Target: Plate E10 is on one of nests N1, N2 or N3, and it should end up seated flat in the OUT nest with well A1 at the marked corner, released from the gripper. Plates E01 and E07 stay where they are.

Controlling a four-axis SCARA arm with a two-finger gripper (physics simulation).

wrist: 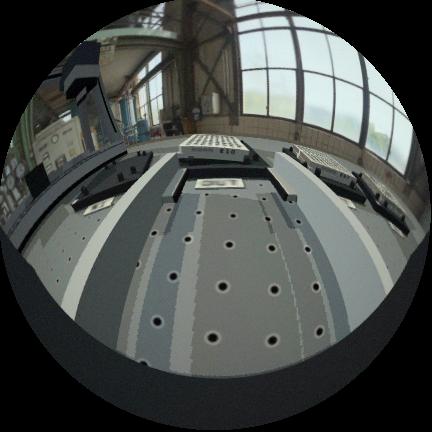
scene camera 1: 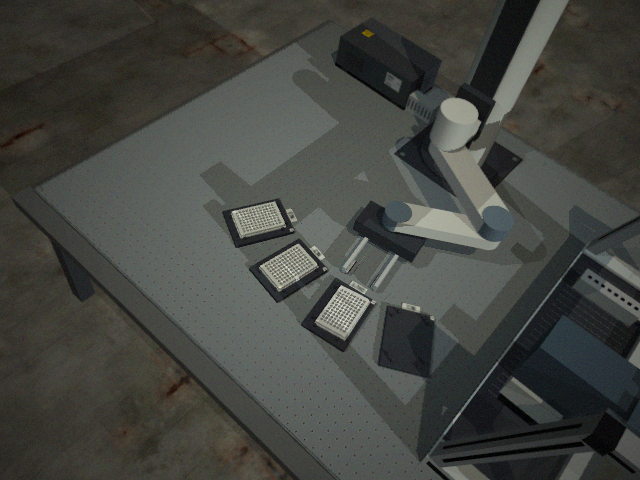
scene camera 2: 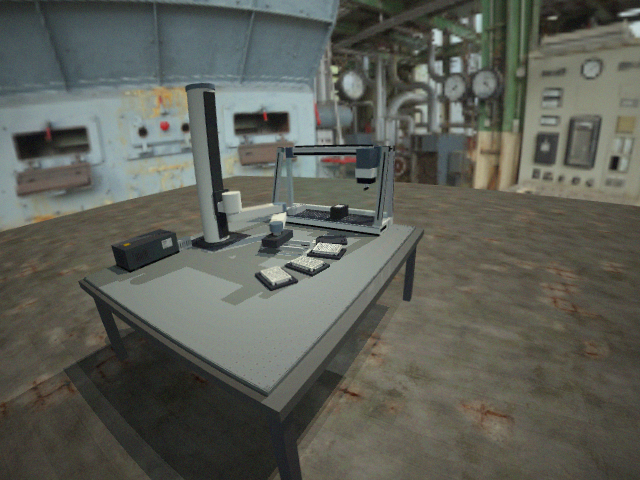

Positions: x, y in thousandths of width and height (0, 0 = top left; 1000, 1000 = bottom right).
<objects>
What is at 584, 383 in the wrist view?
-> An OUT holder.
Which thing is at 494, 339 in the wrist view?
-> A well plate.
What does the well plate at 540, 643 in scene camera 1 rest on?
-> An OUT holder.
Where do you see an OUT holder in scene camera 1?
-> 484, 674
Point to an N1 tray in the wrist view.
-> At 272, 411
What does my gripper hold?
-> Nothing.
</objects>
